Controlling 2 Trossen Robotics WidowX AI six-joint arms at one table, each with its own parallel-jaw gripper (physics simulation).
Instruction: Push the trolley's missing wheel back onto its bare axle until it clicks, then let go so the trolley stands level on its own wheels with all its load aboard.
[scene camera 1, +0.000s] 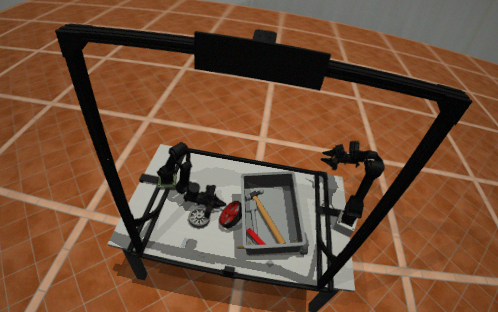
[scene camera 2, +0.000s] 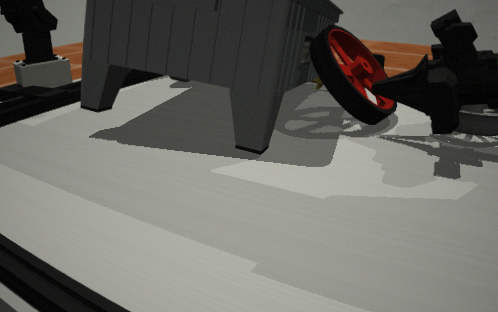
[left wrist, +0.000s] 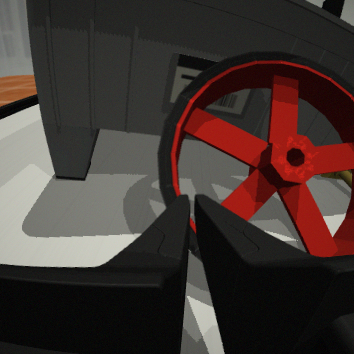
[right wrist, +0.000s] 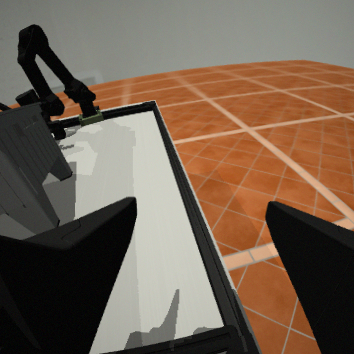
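Seen in the pictures: left gripper, fingertip midpoint: (scene camera 1: 226, 204) (scene camera 2: 372, 88) (left wrist: 190, 202); right gripper, fingertip midpoint: (scene camera 1: 321, 155) (right wrist: 201, 207); left arm's base, origin of the base link: (scene camera 1: 167, 180) (right wrist: 89, 114); right arm's base, origin of the base link: (scene camera 1: 347, 220) (scene camera 2: 40, 60).
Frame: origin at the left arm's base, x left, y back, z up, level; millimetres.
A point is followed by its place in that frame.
Observation:
The trolley (scene camera 1: 275, 249) @(x -494, y -529, z 68 mm) (scene camera 2: 190, 45) @(x -111, y -523, z 90 mm) (left wrist: 110, 80) @(x -164, y -419, z 72 mm) (right wrist: 30, 140) @(x -120, y -563, z 121 mm) is a grey bin on tapered legs. It carries a hammer (scene camera 1: 267, 217) @(x -313, y -523, z 62 mm) and a tool with a red handle (scene camera 1: 255, 236) @(x -405, y -451, z 41 mm). A red wheel with a black tyre (scene camera 1: 230, 215) @(x -279, y -340, z 44 mm) (scene camera 2: 361, 67) @(x -251, y -339, z 49 mm) (left wrist: 284, 105) @(x -278, y -371, z 69 mm) is tilted beside the trolley's labelled end wall; whether it touches an axle is unclear. My left gripper (scene camera 1: 223, 202) @(x -204, y -324, z 32 mm) (scene camera 2: 375, 89) @(x -204, y -324, z 32 mm) (left wrist: 190, 202) @(x -204, y -324, z 32 mm) is shut, its tips close to the wheel's lower rim; contact cannot be told. My right gripper (scene camera 1: 325, 156) @(x 26, y -893, z 159 mm) (right wrist: 201, 207) @(x 26, y -893, z 159 mm) is open and empty, high at the back right.
A grey spoked wheel (scene camera 1: 199, 216) @(x -261, y -184, z 16 mm) lies flat on the table under the left arm, partly showing in scene camera 2 (scene camera 2: 480, 125) @(x -199, y -184, z -4 mm). A brass-coloured piece (scene camera 1: 241, 247) @(x -433, y -384, z -11 mm) (left wrist: 346, 175) @(x -425, y -394, z -10 mm) sticks out low by the trolley. A black frame (scene camera 1: 95, 130) @(x -448, y 93, z 734 mm) stands over the table.

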